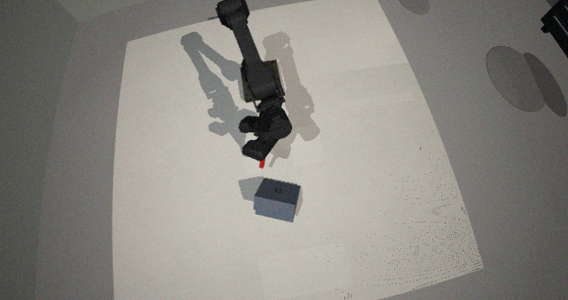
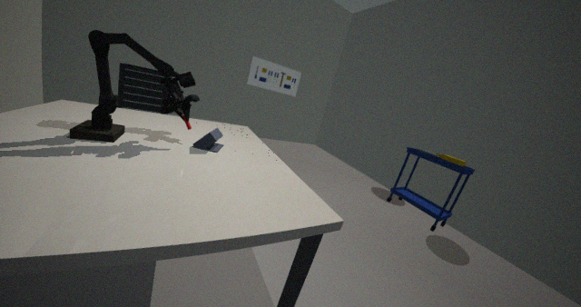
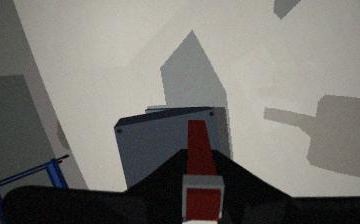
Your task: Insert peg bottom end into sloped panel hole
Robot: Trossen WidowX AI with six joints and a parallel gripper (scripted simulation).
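Right now my gripper tip is 12 cm short of the grey sloped panel block and 9 cm above it. Also, from my gripper tip: red square peg: 1 cm behind, 1 cm above.
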